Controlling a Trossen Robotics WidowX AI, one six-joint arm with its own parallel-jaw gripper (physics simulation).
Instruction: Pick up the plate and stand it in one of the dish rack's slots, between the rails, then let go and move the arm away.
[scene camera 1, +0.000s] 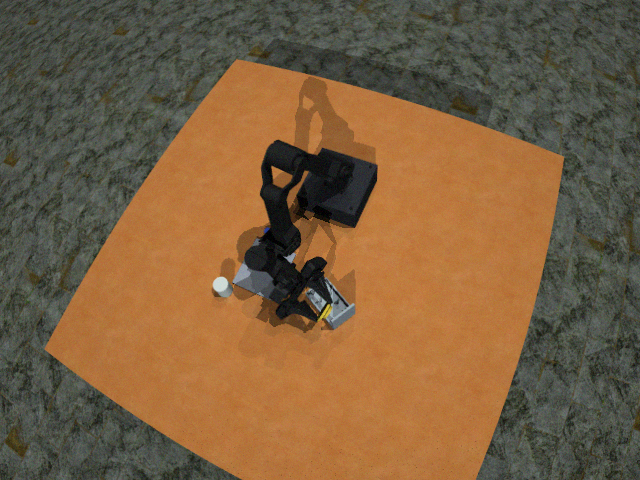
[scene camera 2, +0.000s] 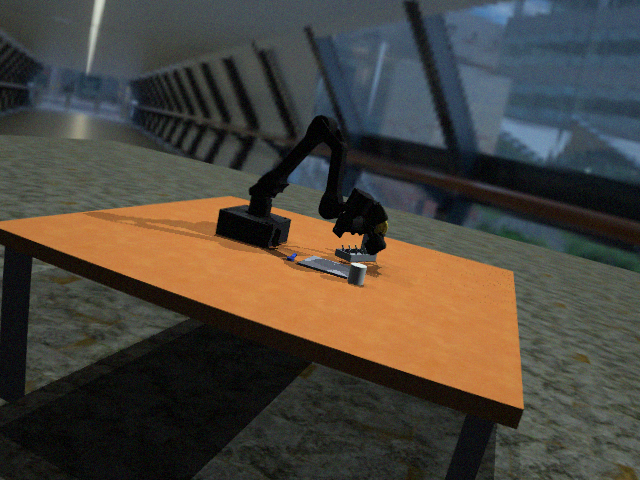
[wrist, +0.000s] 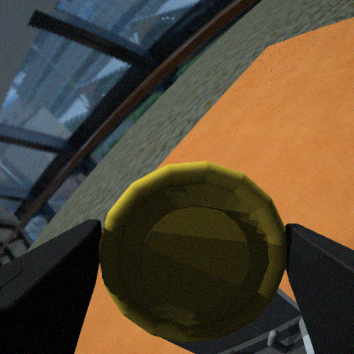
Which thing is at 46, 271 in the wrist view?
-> My gripper.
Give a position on a grey dish rack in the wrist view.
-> At 280, 319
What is my gripper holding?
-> A yellow plate.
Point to a grey dish rack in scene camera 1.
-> At 342, 310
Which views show my gripper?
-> Scene camera 1, scene camera 2 and the wrist view: all of them.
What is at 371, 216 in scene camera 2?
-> My gripper.
